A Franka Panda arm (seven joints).
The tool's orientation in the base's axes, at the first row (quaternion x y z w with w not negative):
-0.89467, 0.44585, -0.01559, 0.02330
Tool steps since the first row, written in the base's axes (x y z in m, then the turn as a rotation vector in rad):
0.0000, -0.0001, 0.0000, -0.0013, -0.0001, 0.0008
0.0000, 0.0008, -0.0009, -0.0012, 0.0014, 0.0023
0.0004, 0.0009, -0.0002, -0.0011, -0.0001, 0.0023
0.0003, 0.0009, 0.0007, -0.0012, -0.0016, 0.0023
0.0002, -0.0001, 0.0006, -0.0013, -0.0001, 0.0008
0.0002, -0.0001, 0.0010, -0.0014, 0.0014, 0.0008
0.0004, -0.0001, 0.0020, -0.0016, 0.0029, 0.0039
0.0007, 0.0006, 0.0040, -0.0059, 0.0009, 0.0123
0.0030, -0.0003, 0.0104, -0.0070, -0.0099, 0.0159
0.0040, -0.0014, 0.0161, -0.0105, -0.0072, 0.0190
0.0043, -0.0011, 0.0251, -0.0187, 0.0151, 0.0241
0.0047, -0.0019, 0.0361, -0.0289, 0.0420, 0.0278
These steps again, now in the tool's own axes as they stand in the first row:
0.0001, 0.0001, 0.0000, -0.0007, 0.0011, -0.0009
-0.0006, -0.0004, 0.0009, -0.0018, 0.0000, -0.0023
-0.0005, -0.0008, 0.0002, -0.0006, 0.0008, -0.0024
-0.0005, -0.0008, -0.0007, 0.0006, 0.0018, -0.0024
0.0002, -0.0001, -0.0006, -0.0007, 0.0011, -0.0009
0.0002, -0.0002, -0.0010, -0.0020, 0.0002, -0.0008
0.0003, -0.0004, -0.0020, -0.0033, -0.0007, -0.0039
0.0000, -0.0011, -0.0039, -0.0042, 0.0035, -0.0125
0.0021, -0.0028, -0.0102, 0.0038, 0.0106, -0.0165
0.0036, -0.0032, -0.0159, -0.0004, 0.0116, -0.0197
0.0036, -0.0042, -0.0249, -0.0231, 0.0045, -0.0246
0.0046, -0.0046, -0.0359, -0.0507, -0.0038, -0.0280

